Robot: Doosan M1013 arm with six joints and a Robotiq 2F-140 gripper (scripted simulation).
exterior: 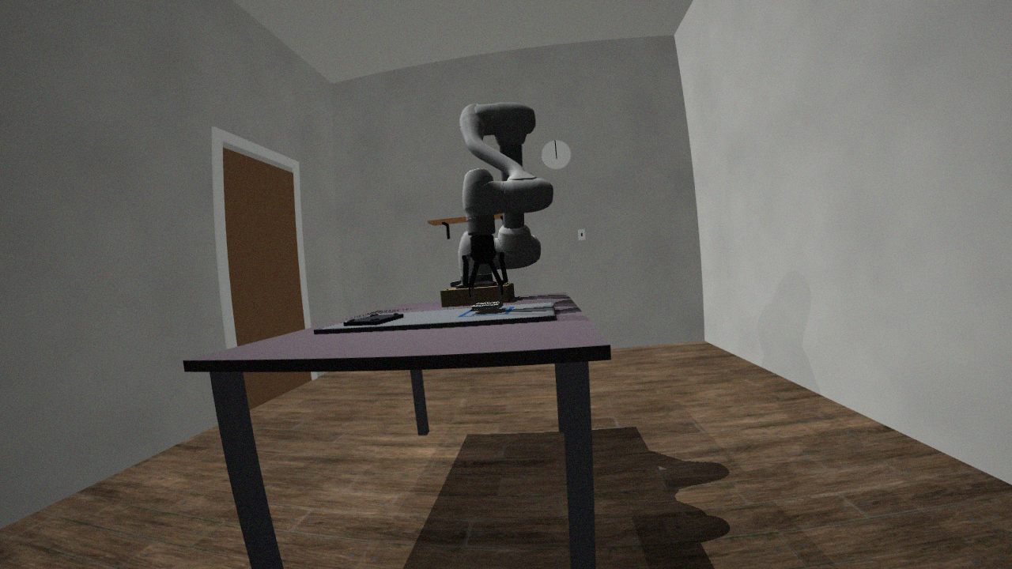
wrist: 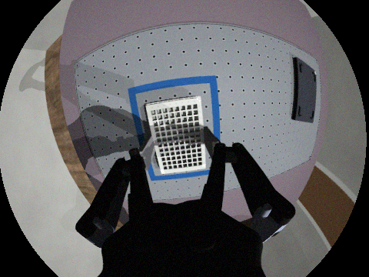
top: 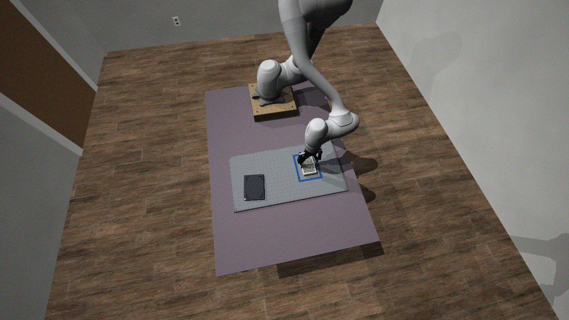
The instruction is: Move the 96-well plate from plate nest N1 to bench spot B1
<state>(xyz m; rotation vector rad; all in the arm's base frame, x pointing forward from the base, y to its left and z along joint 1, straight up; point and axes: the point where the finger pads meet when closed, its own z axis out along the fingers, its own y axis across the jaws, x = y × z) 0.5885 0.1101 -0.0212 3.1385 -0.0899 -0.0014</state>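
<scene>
Right now the white 96-well plate is 20 mm below my hand. Round my hand: dark plate nest N1: 360 mm to the right, 60 mm ahead, 40 mm below.
</scene>
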